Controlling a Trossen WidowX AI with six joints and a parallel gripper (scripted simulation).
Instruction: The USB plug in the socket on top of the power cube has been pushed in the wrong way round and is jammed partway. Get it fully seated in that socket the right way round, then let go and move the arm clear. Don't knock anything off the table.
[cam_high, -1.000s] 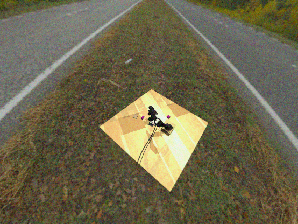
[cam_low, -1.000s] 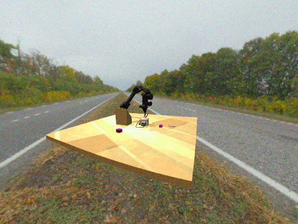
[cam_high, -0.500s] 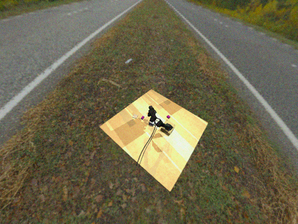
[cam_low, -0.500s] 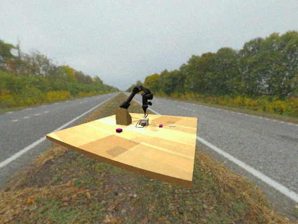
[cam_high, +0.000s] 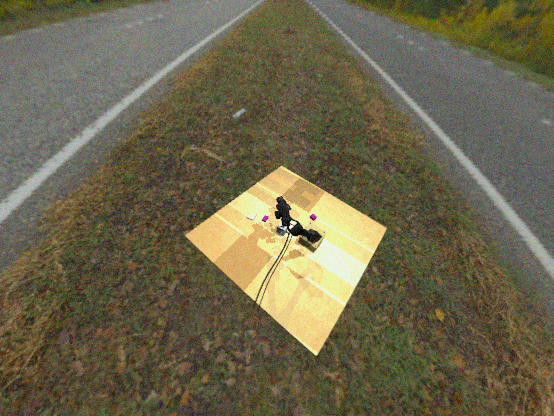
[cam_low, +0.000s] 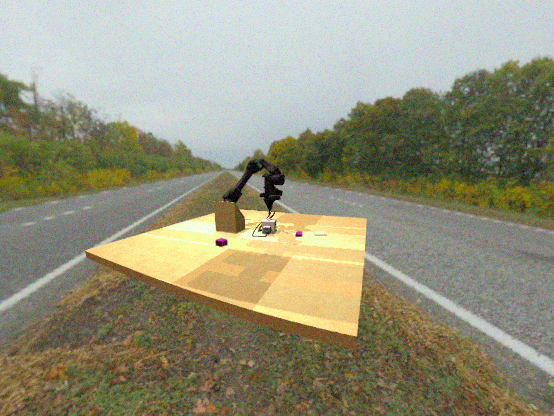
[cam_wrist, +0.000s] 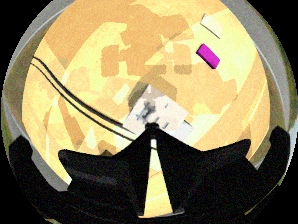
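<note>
The USB plug lies 2 cm below my gripper tip. The rest, counted from my gripper tip: flat white piece (29 cm ahead, 13 cm below, 10 cm to the left); then magenta block (19 cm ahead, 13 cm below, 2 cm to the left).
</note>
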